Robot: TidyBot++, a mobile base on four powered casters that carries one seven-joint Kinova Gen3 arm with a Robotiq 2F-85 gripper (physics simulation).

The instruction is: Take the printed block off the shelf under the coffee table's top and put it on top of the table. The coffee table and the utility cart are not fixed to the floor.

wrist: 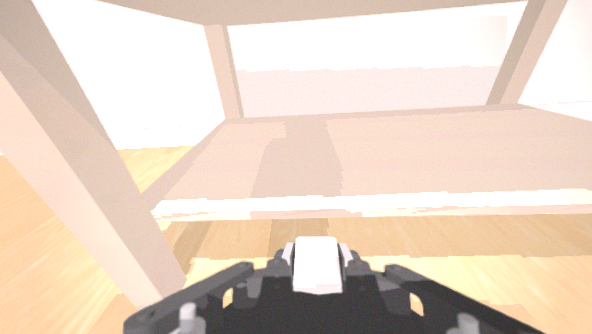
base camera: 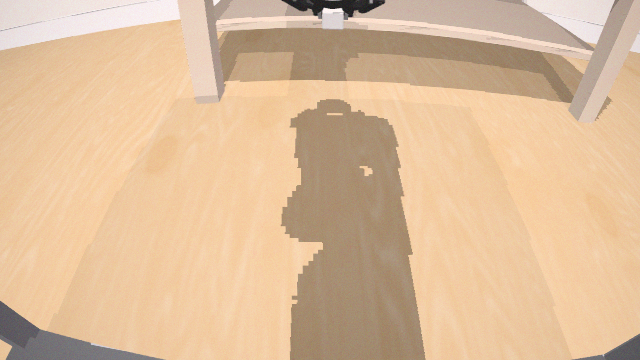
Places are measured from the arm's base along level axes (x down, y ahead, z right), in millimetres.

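Pixels of known places: gripper, fingertip midpoint: point(wrist: 316, 255) point(base camera: 333, 13).
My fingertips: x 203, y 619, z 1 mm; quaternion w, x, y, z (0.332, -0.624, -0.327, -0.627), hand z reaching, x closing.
Observation:
Behind a point stands the place of what it marks.
The printed block point(base camera: 332, 19) @(x 204, y 589, z 0 mm) point(wrist: 317, 265) @(x 192, y 603, z 1 mm) is a small white block held between the fingertips. My gripper point(base camera: 333, 16) @(x 203, y 619, z 1 mm) point(wrist: 316, 255) @(x 203, y 619, z 1 mm) is shut on it, at the top middle of the base camera view and the bottom middle of the wrist view. In the wrist view the block and fingers are in front of the near edge of the shelf. The coffee table's shelf point(base camera: 425, 17) @(x 247, y 793, z 190 mm) point(wrist: 425, 155) @(x 247, y 864, z 209 mm) is a pale beige board. The underside of the tabletop point(wrist: 300, 11) @(x -4, y 1050, z -16 mm) shows along the top of the wrist view; its upper face is hidden.
The table's near left leg point(base camera: 202, 55) @(x 291, y 665, z -236 mm) point(wrist: 95, 180) @(x 166, y 677, z -219 mm) stands left of the gripper. The near right leg point(base camera: 602, 65) @(x 252, y 689, z 581 mm) stands at the right in the base camera view. Two far legs point(wrist: 223, 72) @(x 111, y 1164, z -252 mm) point(wrist: 520, 55) @(x 119, y 1186, z 570 mm) rise behind the shelf. The utility cart does not show in either view.

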